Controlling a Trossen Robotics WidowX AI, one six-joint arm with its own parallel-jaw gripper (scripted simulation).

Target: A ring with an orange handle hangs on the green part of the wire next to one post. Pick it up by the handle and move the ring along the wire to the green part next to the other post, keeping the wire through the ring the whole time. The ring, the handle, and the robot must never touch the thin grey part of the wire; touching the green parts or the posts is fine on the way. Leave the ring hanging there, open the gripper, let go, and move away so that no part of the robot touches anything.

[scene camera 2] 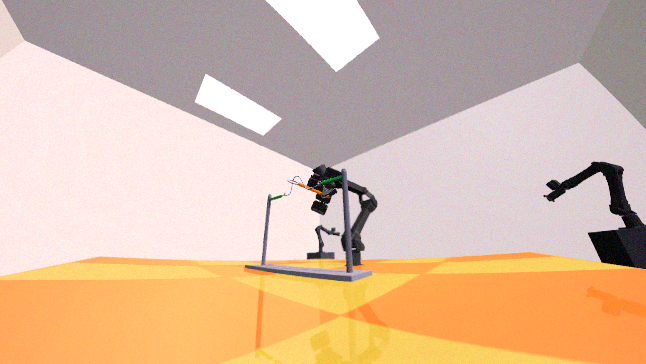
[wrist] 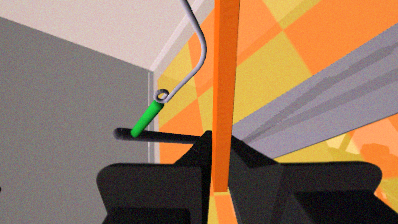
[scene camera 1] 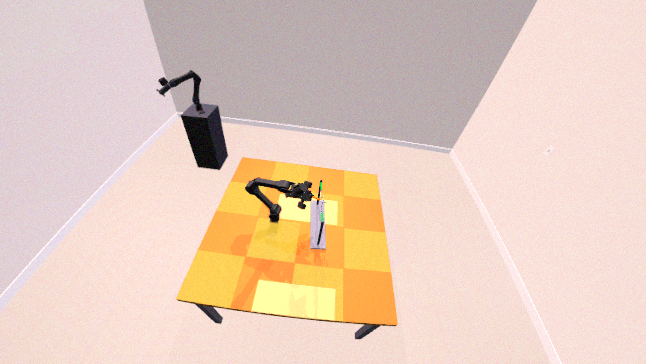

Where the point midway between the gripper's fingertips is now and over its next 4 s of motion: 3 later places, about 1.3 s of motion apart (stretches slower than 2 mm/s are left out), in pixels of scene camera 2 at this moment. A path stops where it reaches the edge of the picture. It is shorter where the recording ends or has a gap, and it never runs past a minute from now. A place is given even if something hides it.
The gripper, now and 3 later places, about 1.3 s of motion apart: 322, 196; 301, 208; 294, 203; 309, 224
